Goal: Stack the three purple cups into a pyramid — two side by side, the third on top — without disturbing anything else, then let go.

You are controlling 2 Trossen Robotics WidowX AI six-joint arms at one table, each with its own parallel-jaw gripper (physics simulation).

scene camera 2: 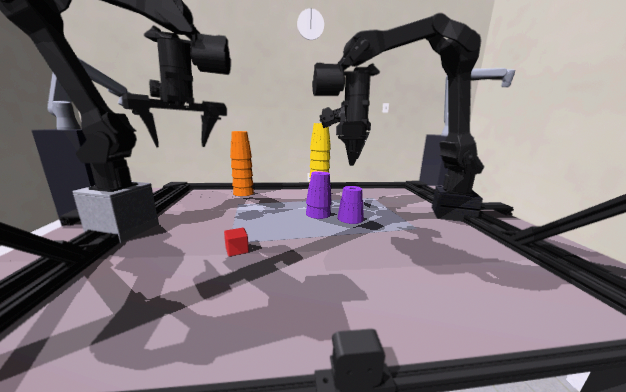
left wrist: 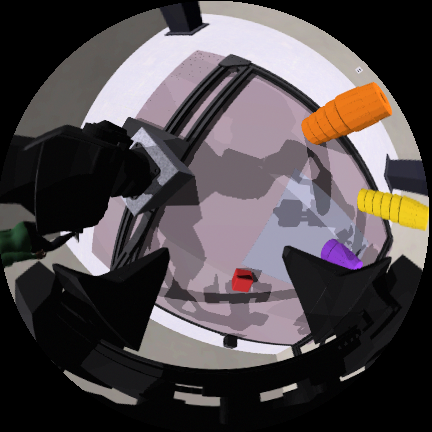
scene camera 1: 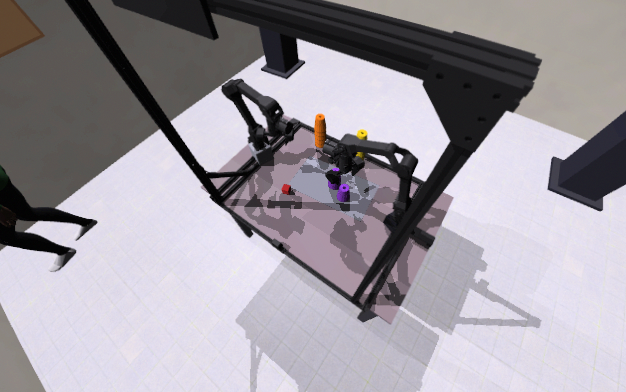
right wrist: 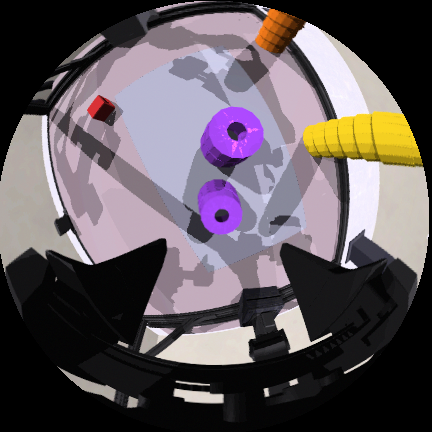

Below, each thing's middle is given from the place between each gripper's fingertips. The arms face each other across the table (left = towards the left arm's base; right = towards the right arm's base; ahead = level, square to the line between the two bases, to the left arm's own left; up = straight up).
Labels:
Right now my right hand is 3 cm short of the mat (scene camera 2: 285, 220), 8 cm to the right of it and 16 cm above it.
The mat lies 32 cm to the right of my left hand, 19 cm below it and 4 cm ahead of it.

